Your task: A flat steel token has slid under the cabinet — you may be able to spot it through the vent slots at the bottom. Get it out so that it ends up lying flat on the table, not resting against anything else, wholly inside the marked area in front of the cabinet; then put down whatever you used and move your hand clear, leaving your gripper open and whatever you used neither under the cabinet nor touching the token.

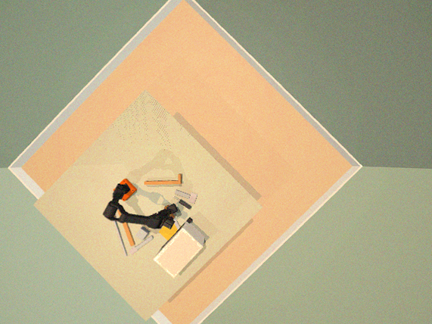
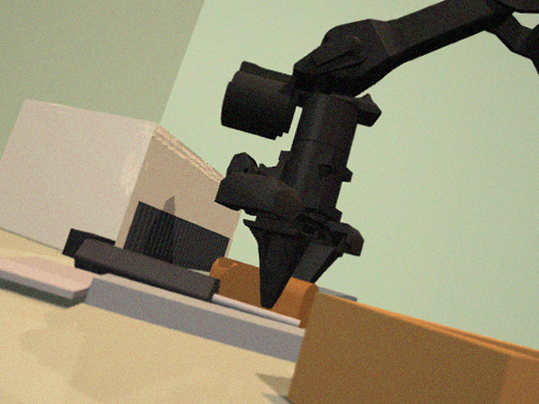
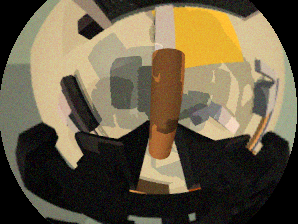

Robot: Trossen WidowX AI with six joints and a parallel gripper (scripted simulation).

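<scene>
The dark screwdriver is 120 mm to the left of my gripper tip and 10 mm ahead of it. From my gripper tip the other things lie so: token (300 mm ahead, 70 mm to the right); then orange stick (360 mm to the right, 80 mm behind).
</scene>
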